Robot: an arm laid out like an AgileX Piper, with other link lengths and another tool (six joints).
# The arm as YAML. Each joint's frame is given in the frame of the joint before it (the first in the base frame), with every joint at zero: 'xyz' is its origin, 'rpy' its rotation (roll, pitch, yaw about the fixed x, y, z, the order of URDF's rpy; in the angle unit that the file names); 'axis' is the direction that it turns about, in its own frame. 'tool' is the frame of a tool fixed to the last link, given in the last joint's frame.
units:
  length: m
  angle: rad
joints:
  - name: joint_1
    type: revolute
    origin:
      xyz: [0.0, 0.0, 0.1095]
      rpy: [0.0, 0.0, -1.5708]
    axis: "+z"
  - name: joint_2
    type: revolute
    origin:
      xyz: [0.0, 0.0, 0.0]
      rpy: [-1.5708, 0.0, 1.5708]
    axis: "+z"
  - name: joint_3
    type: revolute
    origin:
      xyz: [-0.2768, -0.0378, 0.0]
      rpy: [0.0, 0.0, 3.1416]
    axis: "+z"
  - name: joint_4
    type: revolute
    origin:
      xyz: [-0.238, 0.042, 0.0]
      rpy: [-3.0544, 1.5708, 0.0]
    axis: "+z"
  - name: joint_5
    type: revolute
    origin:
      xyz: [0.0, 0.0, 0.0]
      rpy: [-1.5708, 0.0, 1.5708]
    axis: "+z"
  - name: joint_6
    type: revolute
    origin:
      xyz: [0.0, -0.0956, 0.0]
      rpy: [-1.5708, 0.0, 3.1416]
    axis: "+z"
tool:
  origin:
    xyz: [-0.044, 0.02, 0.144]
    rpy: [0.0, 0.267, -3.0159]
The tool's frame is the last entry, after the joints.
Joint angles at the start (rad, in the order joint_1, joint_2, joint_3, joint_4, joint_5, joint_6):
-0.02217 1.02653 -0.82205 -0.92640 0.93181 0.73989
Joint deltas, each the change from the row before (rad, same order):
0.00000 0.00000 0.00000 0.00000 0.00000 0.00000
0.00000 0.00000 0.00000 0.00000 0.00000 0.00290
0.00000 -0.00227 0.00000 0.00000 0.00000 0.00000
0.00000 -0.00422 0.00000 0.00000 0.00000 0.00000
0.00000 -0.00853 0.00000 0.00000 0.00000 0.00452
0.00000 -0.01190 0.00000 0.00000 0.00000 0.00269
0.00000 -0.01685 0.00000 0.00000 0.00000 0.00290
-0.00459 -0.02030 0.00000 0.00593 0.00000 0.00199
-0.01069 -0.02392 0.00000 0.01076 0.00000 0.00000
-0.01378 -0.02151 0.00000 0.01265 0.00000 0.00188
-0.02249 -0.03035 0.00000 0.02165 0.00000 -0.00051
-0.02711 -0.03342 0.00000 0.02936 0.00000 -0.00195
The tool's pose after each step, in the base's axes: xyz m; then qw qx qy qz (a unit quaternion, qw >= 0). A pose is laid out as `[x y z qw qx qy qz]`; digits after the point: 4 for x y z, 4 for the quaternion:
[0.2152 -0.1715 0.2033 0.2638 0.2581 0.8945 -0.2523]
[0.2153 -0.1714 0.2032 0.2642 0.2593 0.8942 -0.2516]
[0.2151 -0.1714 0.2037 0.2652 0.2595 0.8939 -0.2513]
[0.2147 -0.1714 0.2047 0.2671 0.2600 0.8934 -0.2508]
[0.2139 -0.1713 0.2064 0.2717 0.2629 0.8918 -0.2487]
[0.2127 -0.1711 0.2089 0.2774 0.2654 0.8899 -0.2466]
[0.2111 -0.1710 0.2124 0.2854 0.2685 0.8872 -0.2437]
[0.2081 -0.1710 0.2157 0.2934 0.2747 0.8840 -0.2388]
[0.2037 -0.1715 0.2190 0.3014 0.2840 0.8800 -0.2326]
[0.1990 -0.1723 0.2214 0.3081 0.2952 0.8757 -0.2260]
[0.1919 -0.1732 0.2242 0.3163 0.3113 0.8697 -0.2162]
[0.1839 -0.1735 0.2264 0.3246 0.3298 0.8628 -0.2037]

